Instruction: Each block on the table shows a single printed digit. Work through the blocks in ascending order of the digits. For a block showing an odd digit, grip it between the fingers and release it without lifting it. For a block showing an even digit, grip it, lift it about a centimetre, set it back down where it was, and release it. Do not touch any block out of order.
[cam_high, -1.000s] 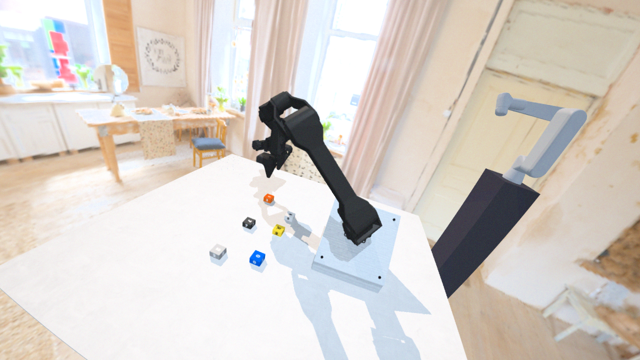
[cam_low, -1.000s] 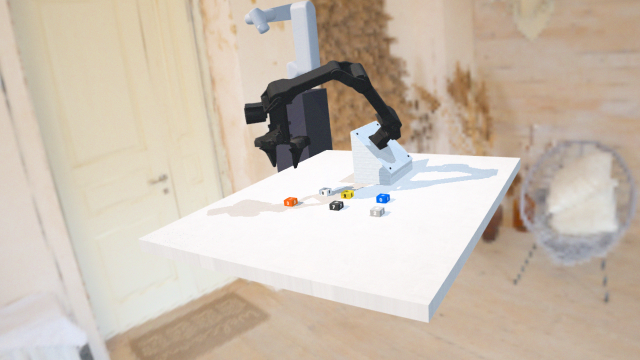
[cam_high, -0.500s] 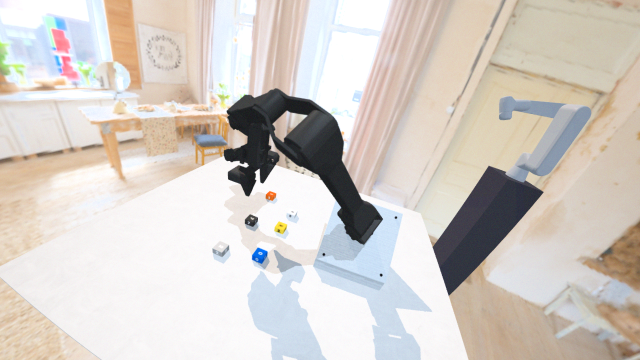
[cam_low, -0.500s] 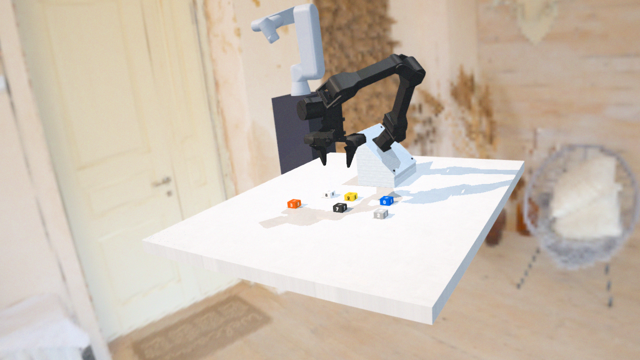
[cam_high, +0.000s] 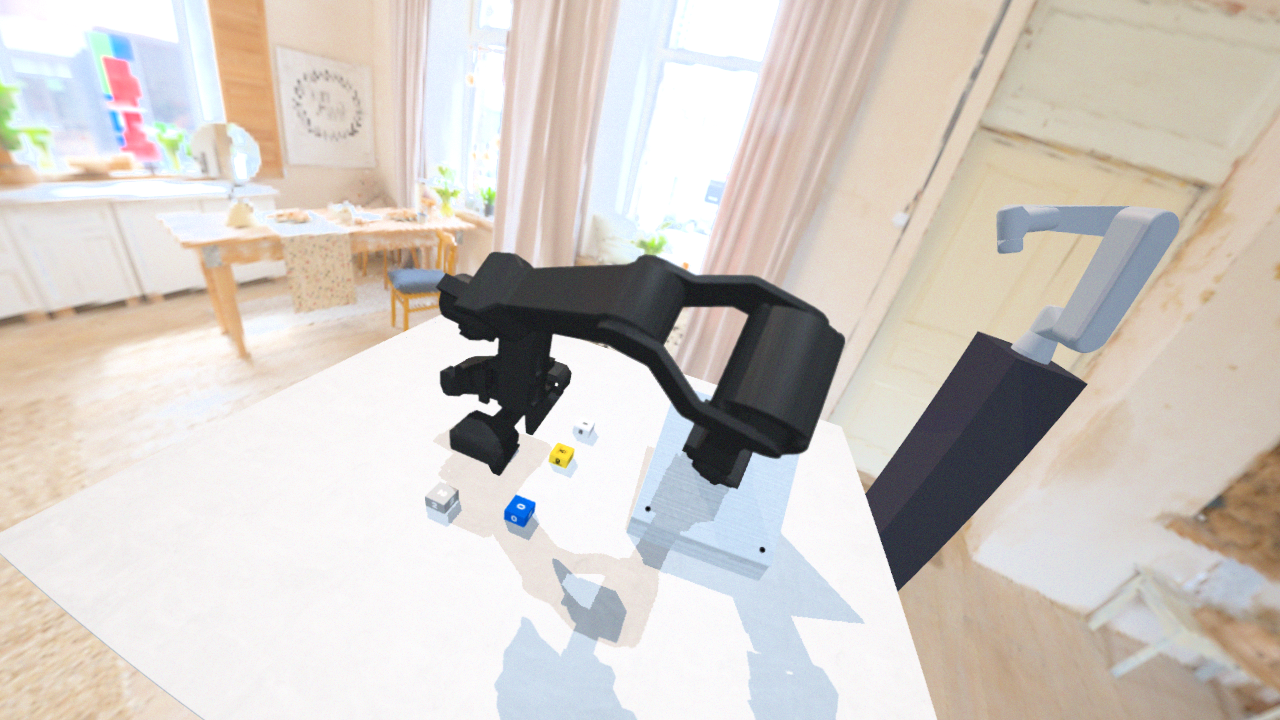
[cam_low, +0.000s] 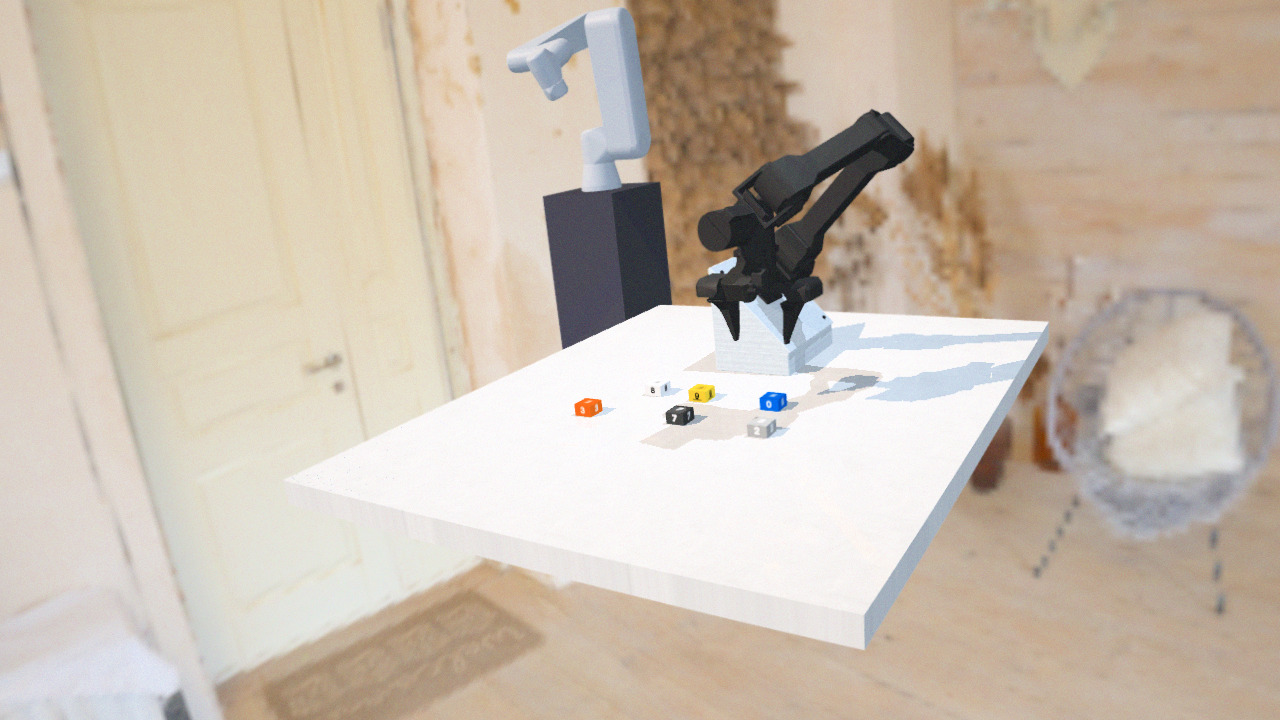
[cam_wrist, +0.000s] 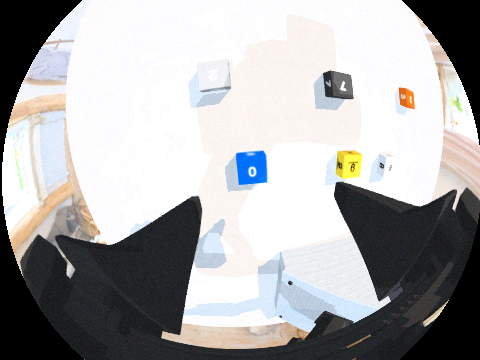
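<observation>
The blue block marked 0 lies 2 cm behind my gripper tip and 10 cm below it. Also, from my gripper tip: yellow block (2 cm behind, 13 cm to the right, 10 cm below); then grey block marked 2 (9 cm ahead, 4 cm to the left, 10 cm below); then black block marked 7 (8 cm ahead, 11 cm to the right, 10 cm below).
</observation>
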